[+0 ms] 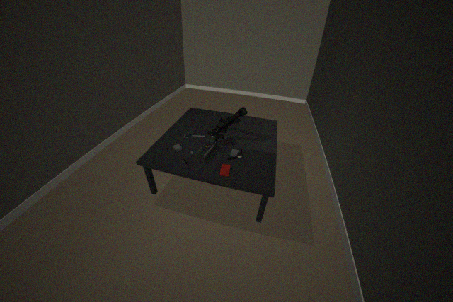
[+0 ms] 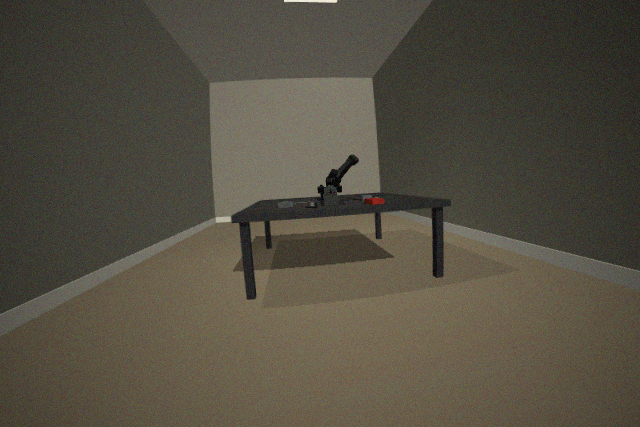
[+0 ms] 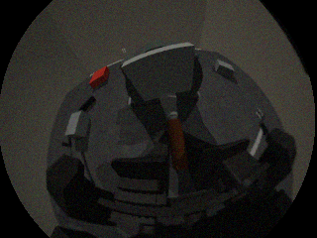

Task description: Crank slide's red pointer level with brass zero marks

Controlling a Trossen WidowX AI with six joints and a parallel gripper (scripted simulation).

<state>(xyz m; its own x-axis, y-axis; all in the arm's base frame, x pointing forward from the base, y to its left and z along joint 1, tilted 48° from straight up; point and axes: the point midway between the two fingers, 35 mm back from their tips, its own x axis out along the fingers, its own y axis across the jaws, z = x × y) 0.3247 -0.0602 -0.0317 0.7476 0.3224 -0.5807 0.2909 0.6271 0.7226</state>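
Right now the red pointer is 13 cm ahead of my gripper tip, 3 cm to the right of it and 5 cm above it. Round my gripper tip: crank handle: 2 cm behind, 1 cm to the left, 3 cm above.
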